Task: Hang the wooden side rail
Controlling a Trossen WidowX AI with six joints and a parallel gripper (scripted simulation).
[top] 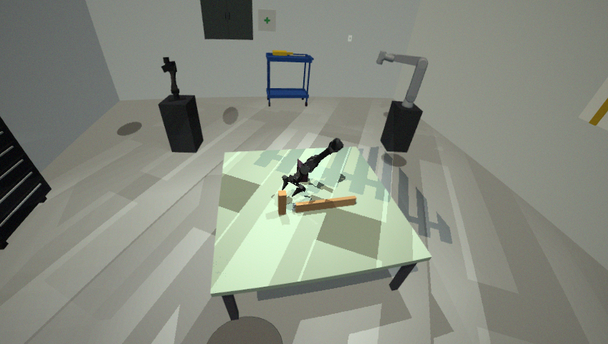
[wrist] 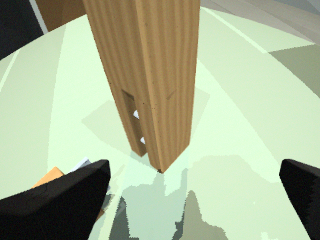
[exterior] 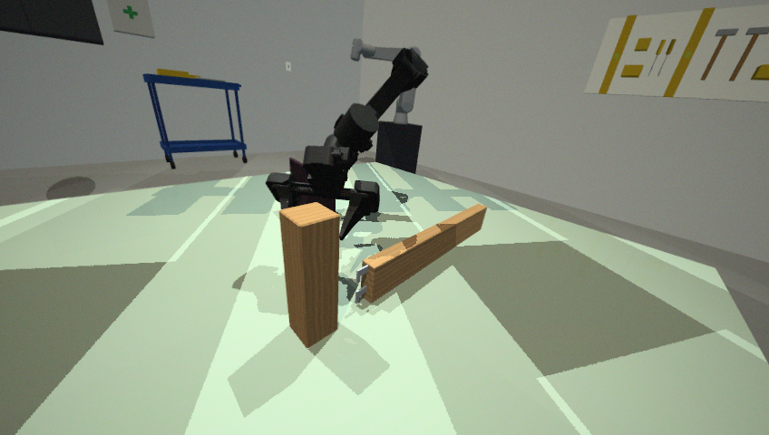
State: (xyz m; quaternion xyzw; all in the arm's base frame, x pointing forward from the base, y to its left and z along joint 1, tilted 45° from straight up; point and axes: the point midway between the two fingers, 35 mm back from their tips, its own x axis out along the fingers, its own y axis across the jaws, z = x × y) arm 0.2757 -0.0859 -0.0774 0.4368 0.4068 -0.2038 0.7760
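The wooden headboard post is 8 cm ahead of my gripper tip, 3 cm to the right of it and 2 cm below it.
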